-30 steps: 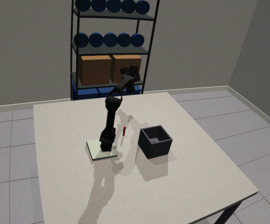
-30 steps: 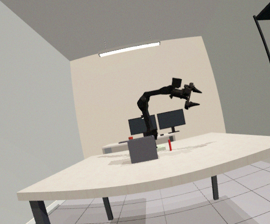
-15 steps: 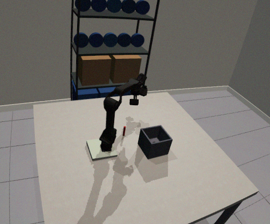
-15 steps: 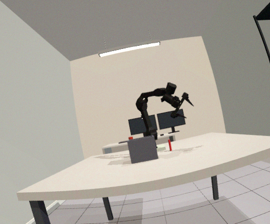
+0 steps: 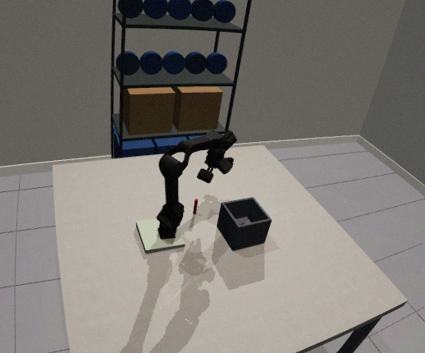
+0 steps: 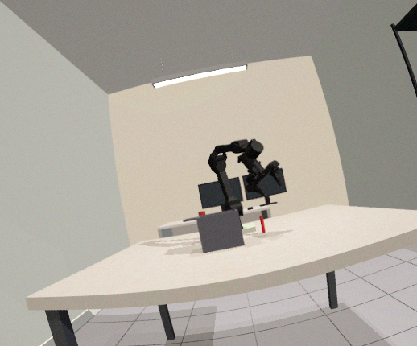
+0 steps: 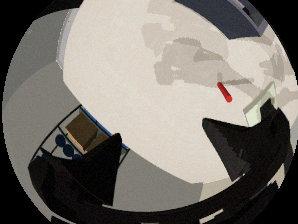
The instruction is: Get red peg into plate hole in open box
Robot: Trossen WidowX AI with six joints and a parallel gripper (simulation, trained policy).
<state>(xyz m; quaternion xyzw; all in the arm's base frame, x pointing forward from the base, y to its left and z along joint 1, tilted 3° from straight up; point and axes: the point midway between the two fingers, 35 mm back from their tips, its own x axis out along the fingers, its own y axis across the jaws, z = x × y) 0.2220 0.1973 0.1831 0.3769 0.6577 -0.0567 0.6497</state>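
The red peg lies 14 cm below my gripper tip, 7 cm to the right of it and 7 cm behind it. Round my gripper tip: grey plate: 25 cm to the right, 13 cm below, 9 cm ahead.
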